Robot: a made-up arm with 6 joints.
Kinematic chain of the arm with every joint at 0, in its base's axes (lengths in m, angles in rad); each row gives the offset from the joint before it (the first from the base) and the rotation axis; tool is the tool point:
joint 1: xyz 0 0 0.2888 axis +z
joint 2: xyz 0 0 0 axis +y
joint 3: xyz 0 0 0.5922 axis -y
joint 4: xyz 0 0 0 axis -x
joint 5: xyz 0.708 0 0 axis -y
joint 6: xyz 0 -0.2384 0 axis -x
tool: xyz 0 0 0
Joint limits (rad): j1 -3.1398..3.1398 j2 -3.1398..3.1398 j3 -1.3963..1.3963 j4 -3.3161..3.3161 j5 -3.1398..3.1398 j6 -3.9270..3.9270
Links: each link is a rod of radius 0.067 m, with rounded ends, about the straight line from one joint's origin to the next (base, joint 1, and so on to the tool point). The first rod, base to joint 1, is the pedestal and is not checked.
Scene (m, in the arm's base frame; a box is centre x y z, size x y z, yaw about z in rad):
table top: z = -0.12
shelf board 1: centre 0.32 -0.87 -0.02 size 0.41 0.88 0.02 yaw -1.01
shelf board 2: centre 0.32 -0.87 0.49 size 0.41 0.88 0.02 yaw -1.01
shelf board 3: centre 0.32 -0.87 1 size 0.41 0.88 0.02 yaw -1.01
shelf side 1: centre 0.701 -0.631 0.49 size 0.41 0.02 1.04 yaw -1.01
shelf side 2: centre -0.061 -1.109 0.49 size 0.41 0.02 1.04 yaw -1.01
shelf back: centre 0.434 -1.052 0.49 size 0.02 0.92 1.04 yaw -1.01
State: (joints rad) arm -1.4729 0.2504 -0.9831 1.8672 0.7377 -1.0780
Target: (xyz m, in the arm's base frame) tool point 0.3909 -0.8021 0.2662
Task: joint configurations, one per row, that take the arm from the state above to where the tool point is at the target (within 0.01 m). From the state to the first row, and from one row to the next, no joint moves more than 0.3 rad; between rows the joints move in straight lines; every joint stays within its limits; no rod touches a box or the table.
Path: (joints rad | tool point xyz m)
1: -1.3361 0.4347 -0.7105 1.8749 0.7377 -1.0780 | 0.2436 -0.7117 0.2750
2: -1.1994 0.6189 -0.4378 1.8826 0.7377 -1.0780 | 0.3909 -0.8021 0.2663

